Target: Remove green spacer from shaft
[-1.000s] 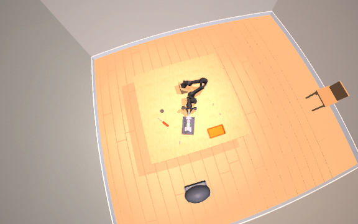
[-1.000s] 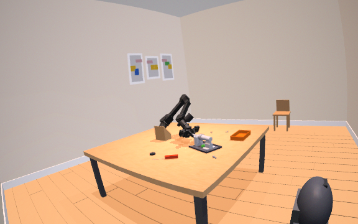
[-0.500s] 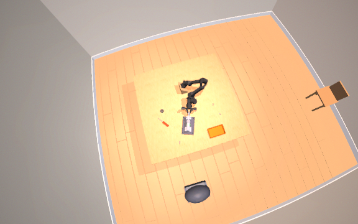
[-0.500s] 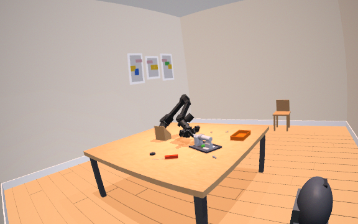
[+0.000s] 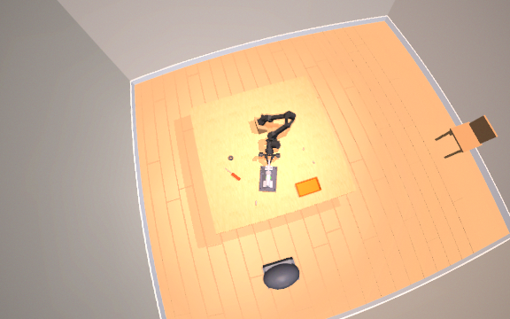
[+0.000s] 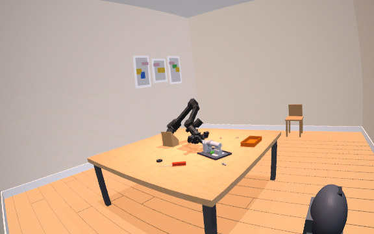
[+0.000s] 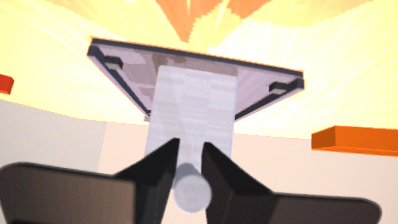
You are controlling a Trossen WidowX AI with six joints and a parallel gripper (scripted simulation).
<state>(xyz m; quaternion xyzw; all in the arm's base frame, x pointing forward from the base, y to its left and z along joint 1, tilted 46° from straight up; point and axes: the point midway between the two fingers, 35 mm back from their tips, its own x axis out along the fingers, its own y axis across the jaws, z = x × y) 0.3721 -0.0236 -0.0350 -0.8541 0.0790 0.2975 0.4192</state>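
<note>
My gripper tip is now 10 cm short of the small green spacer, 4 cm to the left of it and 5 cm above it. The rest, counted from my gripper tip: light grey shaft 3 cm ahead, 1 cm to the right, 2 cm above; small dark disc 19 cm behind, 31 cm to the right, 6 cm below; red screwdriver 4 cm behind, 34 cm to the right, 6 cm below.
</note>
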